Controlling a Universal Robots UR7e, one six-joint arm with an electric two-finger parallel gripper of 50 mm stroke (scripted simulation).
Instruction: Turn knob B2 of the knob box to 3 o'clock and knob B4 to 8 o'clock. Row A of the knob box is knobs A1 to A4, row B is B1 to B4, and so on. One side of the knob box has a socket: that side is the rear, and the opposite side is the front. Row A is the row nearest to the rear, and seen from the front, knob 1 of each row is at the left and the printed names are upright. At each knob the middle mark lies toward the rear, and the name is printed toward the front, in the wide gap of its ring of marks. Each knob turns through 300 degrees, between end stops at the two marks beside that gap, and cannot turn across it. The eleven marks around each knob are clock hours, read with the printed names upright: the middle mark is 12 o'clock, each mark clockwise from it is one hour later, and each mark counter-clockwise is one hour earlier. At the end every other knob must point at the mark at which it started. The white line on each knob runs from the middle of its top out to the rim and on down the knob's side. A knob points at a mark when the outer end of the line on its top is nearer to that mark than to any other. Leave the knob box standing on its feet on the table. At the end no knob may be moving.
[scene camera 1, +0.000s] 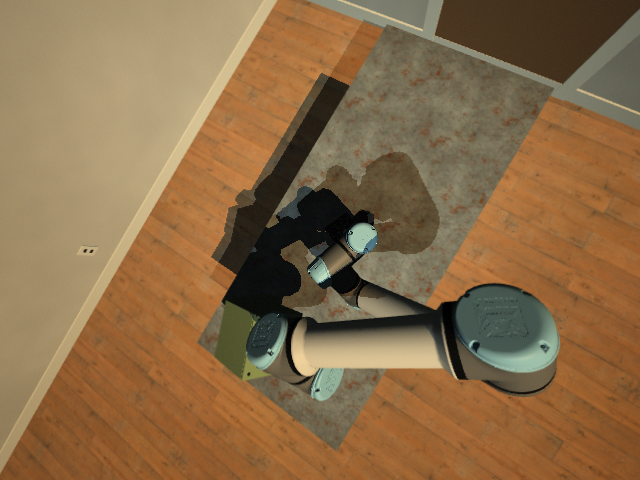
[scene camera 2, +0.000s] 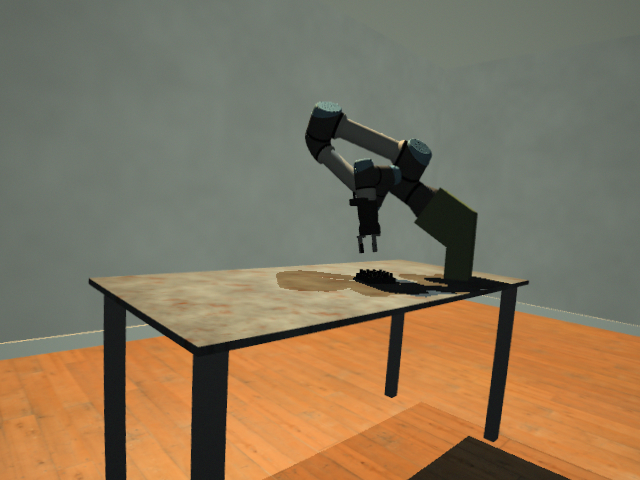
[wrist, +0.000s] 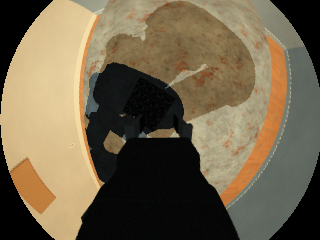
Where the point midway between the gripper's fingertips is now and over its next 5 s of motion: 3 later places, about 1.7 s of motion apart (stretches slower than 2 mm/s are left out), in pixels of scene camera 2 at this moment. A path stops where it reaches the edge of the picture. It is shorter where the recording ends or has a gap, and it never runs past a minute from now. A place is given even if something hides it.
The gripper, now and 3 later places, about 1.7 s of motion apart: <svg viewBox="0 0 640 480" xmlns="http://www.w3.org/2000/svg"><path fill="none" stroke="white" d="M368 252L386 263L399 263L396 264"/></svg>
